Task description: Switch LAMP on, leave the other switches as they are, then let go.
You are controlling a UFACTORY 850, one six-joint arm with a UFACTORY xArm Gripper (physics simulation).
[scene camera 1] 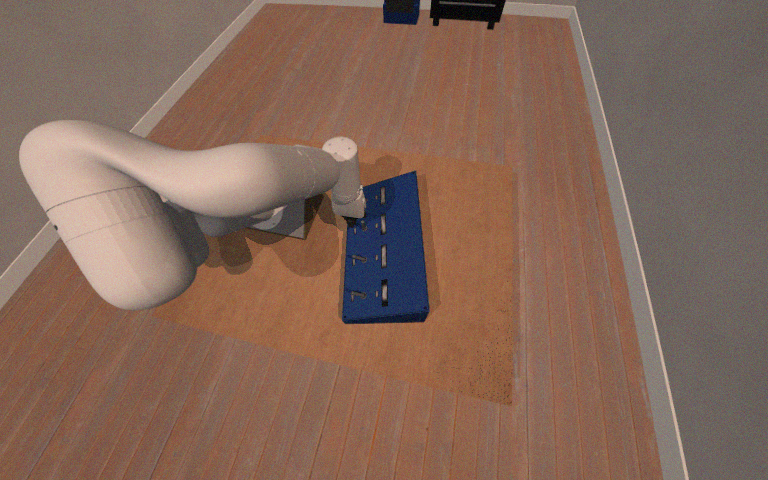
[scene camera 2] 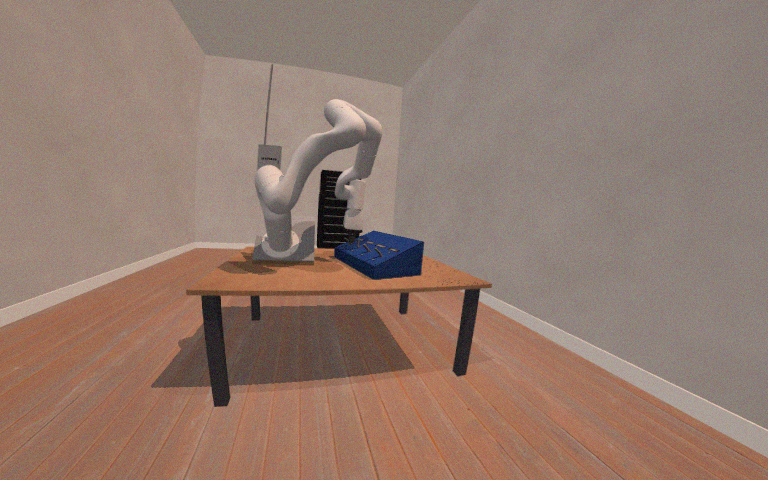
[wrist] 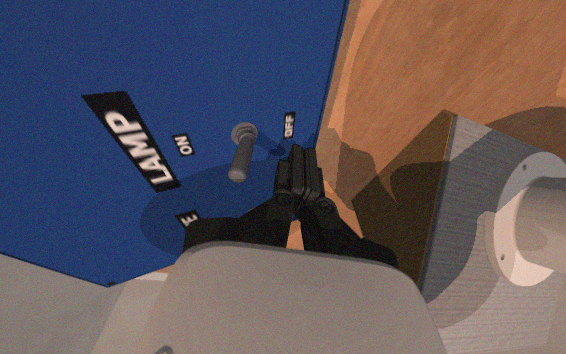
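The blue switch panel (scene camera 1: pixel 404 243) (scene camera 2: pixel 407 243) (wrist: pixel 200 65) has a sloped top. The LAMP lever (scene camera 1: pixel 363 225) (wrist: pixel 241 155) stands between its ON label (wrist: pixel 183 144) and OFF label (wrist: pixel 289 125). It appears to lean to the ON side, unlike the two nearer levers (scene camera 1: pixel 359 259) (scene camera 1: pixel 357 294), which lean to the OFF side in scene camera 1. My gripper (scene camera 1: pixel 351 221) (scene camera 2: pixel 352 240) (wrist: pixel 297 160) is shut and empty, on the OFF side of the LAMP lever, with a visible gap between them in the wrist view. The arm hides the farthest lever in scene camera 1.
The panel stands on the wooden table (scene camera 1: pixel 464 254) (scene camera 2: pixel 339 292). The arm's grey base (scene camera 2: pixel 283 261) (wrist: pixel 480 145) stands beside the panel's low edge. A partly hidden label (wrist: pixel 188 218) lies below the LAMP lever in the wrist view. A black cabinet (scene camera 2: pixel 328 215) stands behind the table.
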